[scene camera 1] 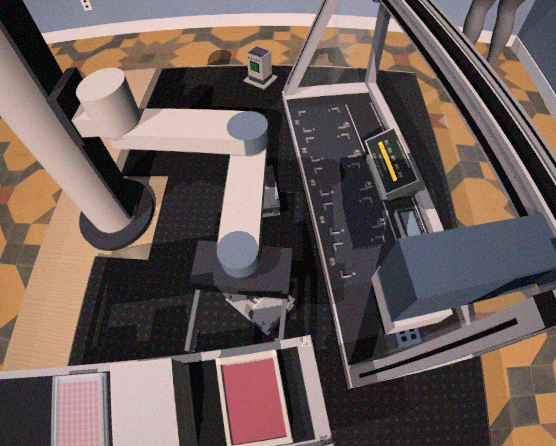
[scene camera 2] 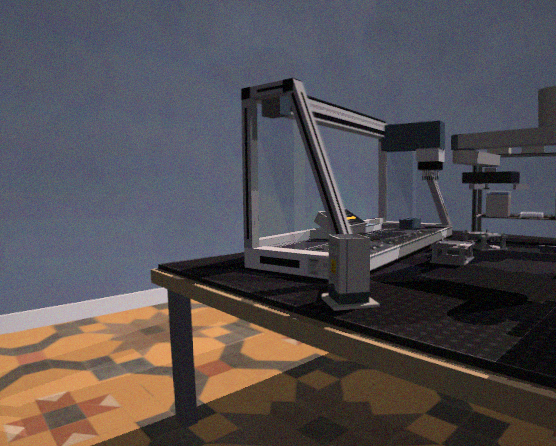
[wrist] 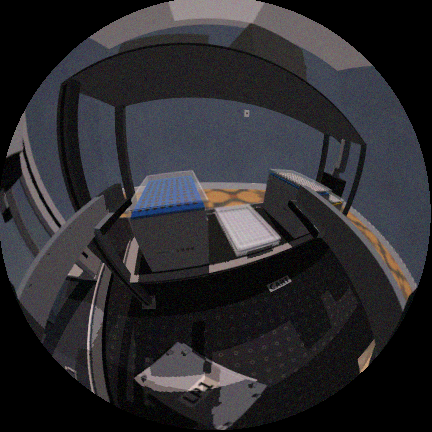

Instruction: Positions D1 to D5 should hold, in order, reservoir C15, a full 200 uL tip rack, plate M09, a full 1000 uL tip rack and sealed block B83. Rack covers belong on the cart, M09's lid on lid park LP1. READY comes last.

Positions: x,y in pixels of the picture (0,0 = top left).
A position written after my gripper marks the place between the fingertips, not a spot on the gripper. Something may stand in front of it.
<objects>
My gripper (scene camera 2: pixel 506 186) holds nothing. Also in view: a red-topped reservoir (scene camera 1: pixel 252 396).
</objects>
